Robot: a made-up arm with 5 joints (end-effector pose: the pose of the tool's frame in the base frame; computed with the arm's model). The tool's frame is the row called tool.
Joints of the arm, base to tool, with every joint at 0 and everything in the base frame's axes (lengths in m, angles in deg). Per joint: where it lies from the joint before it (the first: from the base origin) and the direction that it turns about. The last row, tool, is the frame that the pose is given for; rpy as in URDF.
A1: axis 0 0 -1 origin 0.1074 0.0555 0.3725
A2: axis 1 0 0 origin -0.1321 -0.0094 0.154
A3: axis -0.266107 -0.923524 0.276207 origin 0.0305 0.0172 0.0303
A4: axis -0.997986 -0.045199 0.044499 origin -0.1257 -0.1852 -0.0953
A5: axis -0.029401 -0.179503 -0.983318 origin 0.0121 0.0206 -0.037
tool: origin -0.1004 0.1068 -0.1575 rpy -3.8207 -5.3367 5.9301
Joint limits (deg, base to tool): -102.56..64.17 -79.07..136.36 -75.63..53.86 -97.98..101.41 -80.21..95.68
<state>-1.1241 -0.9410 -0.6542 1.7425 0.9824</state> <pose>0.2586 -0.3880 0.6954 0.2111 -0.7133 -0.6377 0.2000</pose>
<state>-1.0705 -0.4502 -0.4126 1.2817 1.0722</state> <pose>0.2906 -0.3644 0.4184 0.5994 -0.5079 -0.5987 0.1560</pose>
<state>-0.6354 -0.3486 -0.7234 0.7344 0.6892</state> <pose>-0.1531 -0.3284 0.3681 0.8420 -0.5332 -0.0539 0.0615</pose>
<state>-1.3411 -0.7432 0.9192 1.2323 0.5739</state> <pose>0.4935 0.0717 0.6604 0.2263 -0.1492 -0.9430 0.1930</pose>
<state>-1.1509 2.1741 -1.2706 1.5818 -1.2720</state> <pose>-0.0001 -0.3113 0.1790 0.3175 -0.3714 0.0453 -0.8713</pose>
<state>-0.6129 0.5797 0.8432 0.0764 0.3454</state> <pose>0.0890 0.1016 0.2345 0.8794 0.2530 -0.3844 0.1219</pose>
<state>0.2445 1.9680 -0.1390 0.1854 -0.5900</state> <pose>-0.2338 0.3919 0.4925 0.5913 0.7208 -0.3167 0.1748</pose>
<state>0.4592 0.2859 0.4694 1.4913 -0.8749</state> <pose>-0.2774 -0.1472 0.2897 0.7656 -0.5905 0.2420 0.0813</pose>
